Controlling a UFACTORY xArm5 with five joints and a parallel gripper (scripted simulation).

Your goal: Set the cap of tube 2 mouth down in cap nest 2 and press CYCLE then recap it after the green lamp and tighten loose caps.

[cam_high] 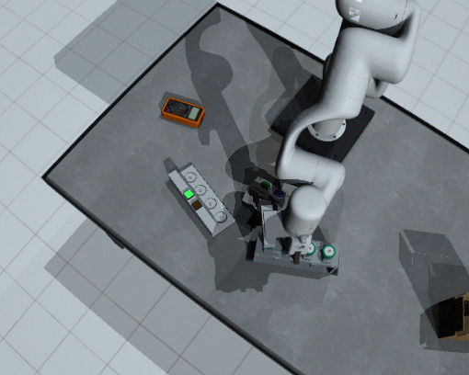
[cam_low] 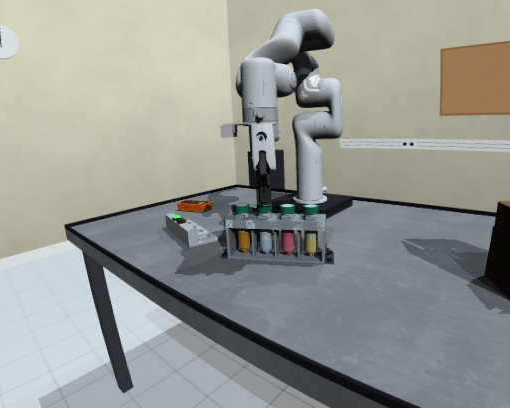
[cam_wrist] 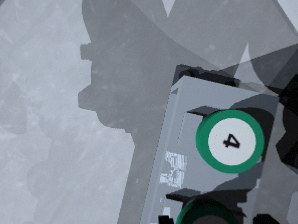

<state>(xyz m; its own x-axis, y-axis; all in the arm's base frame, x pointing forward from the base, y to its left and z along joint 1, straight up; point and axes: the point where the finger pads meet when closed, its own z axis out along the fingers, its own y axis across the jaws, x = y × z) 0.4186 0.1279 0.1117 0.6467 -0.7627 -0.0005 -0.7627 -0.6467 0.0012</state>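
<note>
The tube 2's threaded neck lies 2 cm behind my hand, 5 cm to the left of it and 3 cm below it. Also, from my hand: key housing 10 cm behind, 13 cm to the right, 9 cm below; then green key 12 cm behind, 15 cm to the right, 8 cm below; then blue key 12 cm behind, 11 cm to the right, 8 cm below.
</note>
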